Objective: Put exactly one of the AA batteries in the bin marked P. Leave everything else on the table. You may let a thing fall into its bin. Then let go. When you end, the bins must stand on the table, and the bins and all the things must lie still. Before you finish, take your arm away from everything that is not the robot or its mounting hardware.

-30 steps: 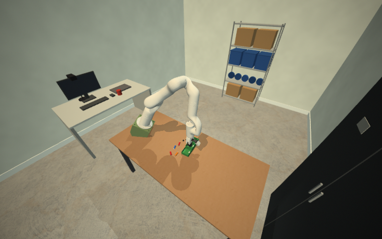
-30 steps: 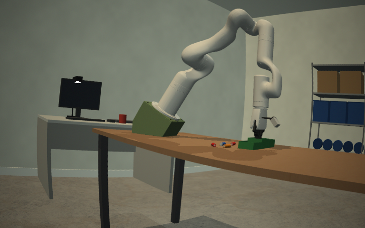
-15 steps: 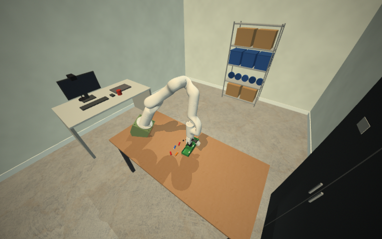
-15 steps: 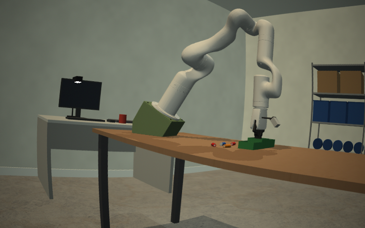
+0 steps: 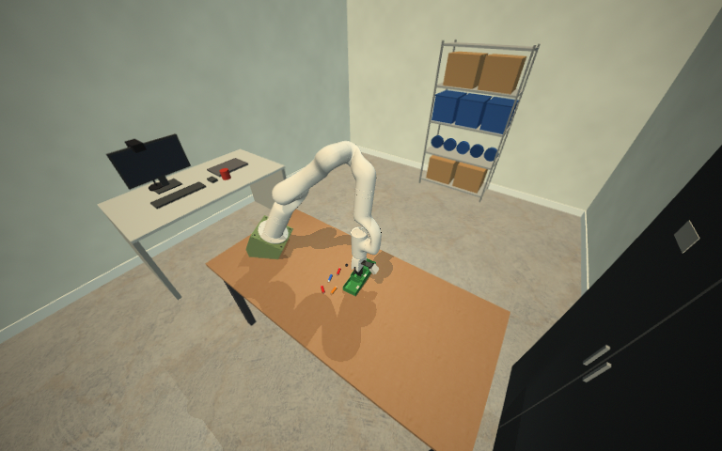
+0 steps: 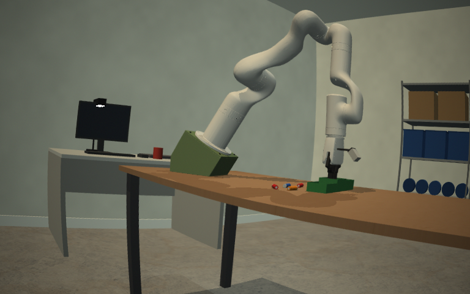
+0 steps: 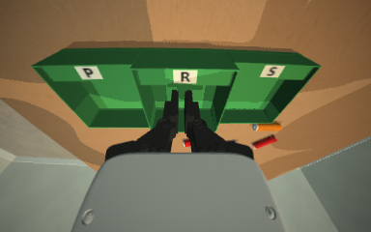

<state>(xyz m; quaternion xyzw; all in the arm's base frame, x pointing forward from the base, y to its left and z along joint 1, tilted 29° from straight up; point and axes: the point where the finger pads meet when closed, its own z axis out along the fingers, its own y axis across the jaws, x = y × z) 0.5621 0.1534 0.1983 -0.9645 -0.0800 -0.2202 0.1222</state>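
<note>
The bin row is 2 cm below my hand and 1 cm ahead of it. The rest, counted from my hand: black round thing 12 cm behind, 4 cm below, 1 cm to the left; then blue AA battery 13 cm to the right, 12 cm behind, 4 cm below; then orange AA battery 17 cm to the right, 4 cm below, 4 cm behind.
</note>
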